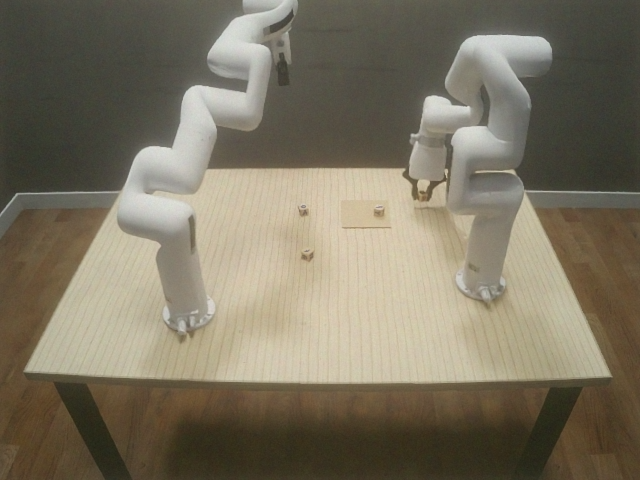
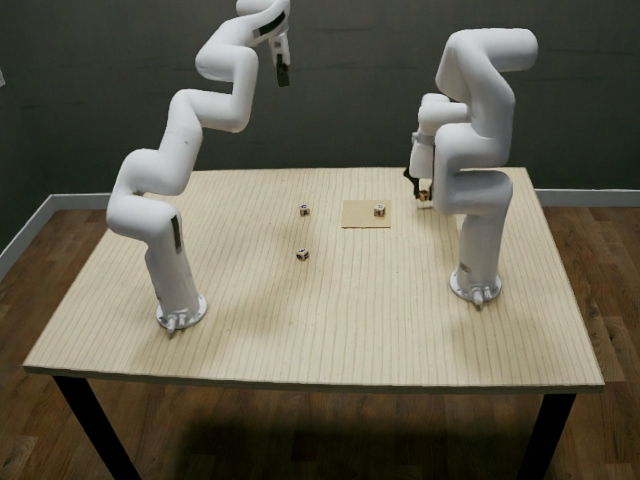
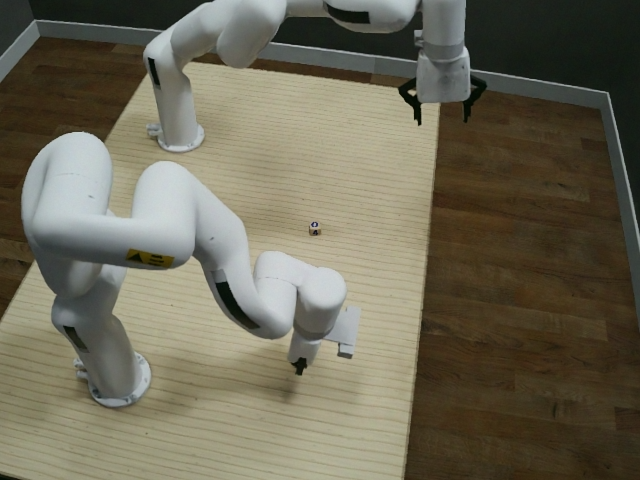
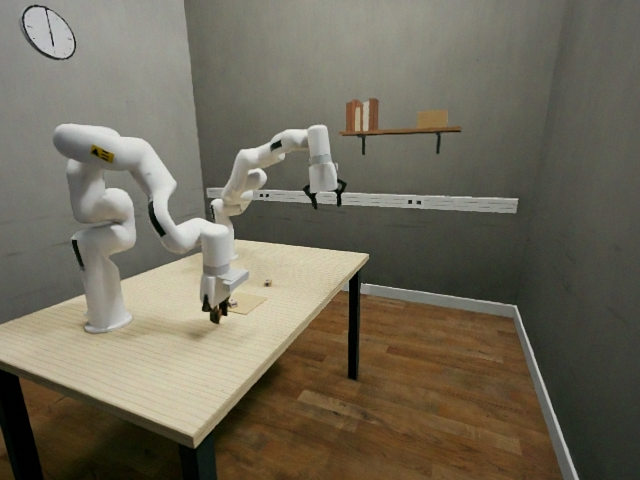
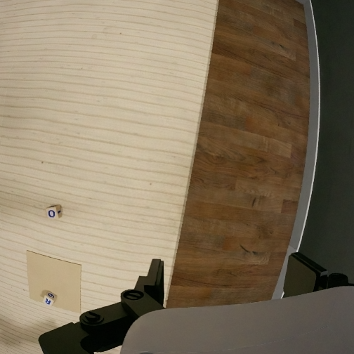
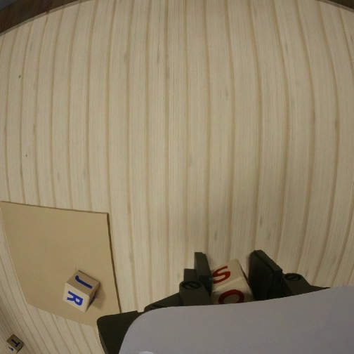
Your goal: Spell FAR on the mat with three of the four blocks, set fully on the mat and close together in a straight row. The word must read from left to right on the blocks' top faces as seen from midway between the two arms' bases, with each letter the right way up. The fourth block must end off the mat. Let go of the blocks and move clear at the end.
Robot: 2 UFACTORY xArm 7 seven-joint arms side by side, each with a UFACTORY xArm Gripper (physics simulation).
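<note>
The tan mat (image 1: pixel 354 217) (image 2: pixel 354 217) (image 4: pixel 253 303) (image 5: pixel 55 275) (image 6: pixel 45 250) bears one blue-lettered block (image 1: pixel 378 210) (image 2: pixel 379 210) (image 5: pixel 49 299) (image 6: pixel 80 291) near its right edge; R seems on top, J on a side. Another block (image 1: pixel 303 209) (image 2: pixel 304 210) (image 3: pixel 314 228) (image 4: pixel 267 283) (image 5: pixel 53 212) lies left of the mat, O on top. A third block (image 1: pixel 307 254) (image 2: pixel 302 254) lies nearer the front, its top letter unclear. My right gripper (image 1: pixel 422 195) (image 4: pixel 216 313) (image 6: pixel 226 270) is shut on a red-lettered block (image 2: pixel 423 195), above the table right of the mat. My left gripper (image 3: pixel 442 119) (image 4: pixel 326 204) is open, high up.
The wooden table (image 1: pixel 258 335) (image 2: pixel 258 335) (image 3: pixel 336 129) carries both arm bases at its front left and front right. The right forearm (image 1: pixel 488 149) hangs over the right side of the table. The table's far edge lies behind the mat, with floor (image 3: pixel 516 258) beyond it.
</note>
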